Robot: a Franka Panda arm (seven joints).
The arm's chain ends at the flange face. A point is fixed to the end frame.
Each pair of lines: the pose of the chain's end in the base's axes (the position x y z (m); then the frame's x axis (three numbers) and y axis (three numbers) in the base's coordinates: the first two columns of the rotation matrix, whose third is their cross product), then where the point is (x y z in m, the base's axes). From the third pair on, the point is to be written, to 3 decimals.
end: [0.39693 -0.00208 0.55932 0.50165 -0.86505 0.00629 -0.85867 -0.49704 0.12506]
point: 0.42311 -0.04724 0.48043
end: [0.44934 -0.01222 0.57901 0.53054 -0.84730 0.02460 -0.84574 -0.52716 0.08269]
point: 0.48065 -0.05589 0.50116
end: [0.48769 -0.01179 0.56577 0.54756 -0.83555 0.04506 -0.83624 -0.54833 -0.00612]
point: 0.527 -0.052 0.490
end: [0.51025 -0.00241 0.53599 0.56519 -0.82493 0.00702 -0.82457 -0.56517 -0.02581]
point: 0.550 -0.039 0.458
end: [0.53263 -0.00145 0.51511 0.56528 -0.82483 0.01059 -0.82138 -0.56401 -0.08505]
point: 0.576 -0.035 0.438
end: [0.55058 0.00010 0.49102 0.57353 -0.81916 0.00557 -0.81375 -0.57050 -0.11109]
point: 0.596 -0.032 0.414
